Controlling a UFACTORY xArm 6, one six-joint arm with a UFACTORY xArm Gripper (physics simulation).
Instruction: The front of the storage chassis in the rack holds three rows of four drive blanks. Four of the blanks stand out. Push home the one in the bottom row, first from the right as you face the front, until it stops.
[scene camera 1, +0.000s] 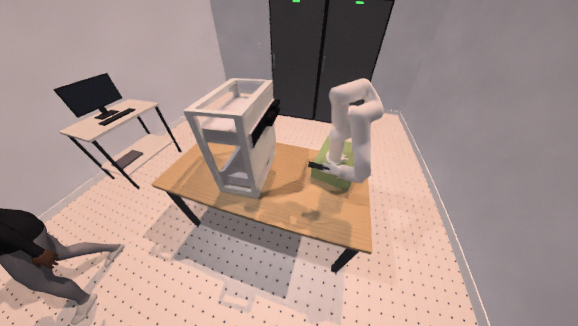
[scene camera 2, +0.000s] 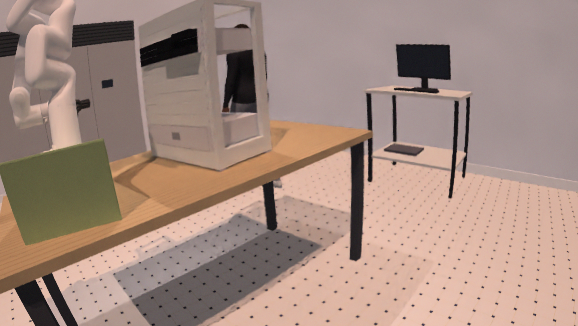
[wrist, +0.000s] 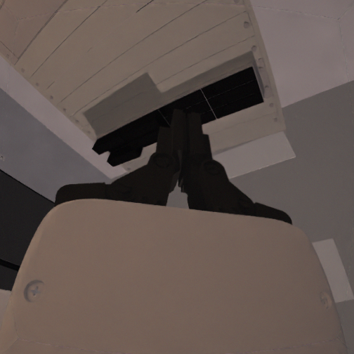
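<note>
My gripper (wrist: 181, 129), visible. Pale rack (scene camera 1: 246, 122), visible too.
</note>
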